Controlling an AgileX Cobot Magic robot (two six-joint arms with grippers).
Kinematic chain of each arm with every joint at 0, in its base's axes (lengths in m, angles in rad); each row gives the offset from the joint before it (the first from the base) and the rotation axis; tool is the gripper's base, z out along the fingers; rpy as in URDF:
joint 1: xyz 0 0 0.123 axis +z
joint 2: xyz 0 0 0 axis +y
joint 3: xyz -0.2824 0 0.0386 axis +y
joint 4: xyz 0.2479 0 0.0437 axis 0.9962 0 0.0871
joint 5: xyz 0 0 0 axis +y
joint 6: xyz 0.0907 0 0.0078 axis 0.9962 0 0.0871
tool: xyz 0 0 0 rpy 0 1.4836 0
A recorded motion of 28 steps. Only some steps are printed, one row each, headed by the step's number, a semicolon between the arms.
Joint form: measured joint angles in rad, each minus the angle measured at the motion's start. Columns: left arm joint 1, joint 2, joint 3, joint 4, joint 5, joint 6; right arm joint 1, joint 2, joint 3, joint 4, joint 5, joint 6.
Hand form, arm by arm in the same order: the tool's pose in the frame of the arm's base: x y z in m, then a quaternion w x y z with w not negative. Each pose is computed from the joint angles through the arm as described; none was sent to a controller.
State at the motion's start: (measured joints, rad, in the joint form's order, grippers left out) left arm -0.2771 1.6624 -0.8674 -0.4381 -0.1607 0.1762; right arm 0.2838 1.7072 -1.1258 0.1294 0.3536 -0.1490
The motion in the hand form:
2: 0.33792 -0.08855 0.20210 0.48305 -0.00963 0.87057 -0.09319; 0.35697 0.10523 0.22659 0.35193 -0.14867 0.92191 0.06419
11: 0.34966 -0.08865 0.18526 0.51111 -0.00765 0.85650 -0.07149; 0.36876 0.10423 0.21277 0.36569 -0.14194 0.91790 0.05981
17: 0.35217 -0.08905 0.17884 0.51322 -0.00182 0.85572 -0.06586; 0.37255 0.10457 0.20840 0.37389 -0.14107 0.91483 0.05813
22: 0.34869 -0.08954 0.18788 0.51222 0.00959 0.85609 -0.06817; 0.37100 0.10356 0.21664 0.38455 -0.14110 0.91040 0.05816
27: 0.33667 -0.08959 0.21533 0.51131 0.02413 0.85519 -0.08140; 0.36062 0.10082 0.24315 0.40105 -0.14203 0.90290 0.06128
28: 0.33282 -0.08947 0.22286 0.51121 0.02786 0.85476 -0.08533; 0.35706 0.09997 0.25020 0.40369 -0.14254 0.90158 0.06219
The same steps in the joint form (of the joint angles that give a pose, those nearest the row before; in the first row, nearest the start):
2: -0.0010 0.0196 -0.0007 0.0016 -0.0401 0.0000; -0.0077 0.0170 -0.0077 -0.0003 -0.0144 0.0000
11: -0.0048 0.0977 -0.0025 0.0238 -0.1781 -0.0024; -0.0162 0.0697 -0.0127 -0.0021 -0.0906 0.0000
17: -0.0051 0.1215 -0.0027 0.0403 -0.2040 -0.0051; -0.0168 0.0867 -0.0129 -0.0047 -0.1248 0.0000
22: -0.0051 0.0890 -0.0027 0.0492 -0.1677 0.0078; -0.0181 0.0656 -0.0129 -0.0075 -0.1267 0.0000
27: -0.0050 -0.0104 -0.0027 0.0505 -0.0661 0.0281; -0.0189 -0.0111 -0.0128 -0.0090 -0.0862 -0.0003
28: -0.0051 -0.0383 -0.0027 0.0506 -0.0379 0.0325; -0.0191 -0.0329 -0.0128 -0.0093 -0.0703 -0.0003

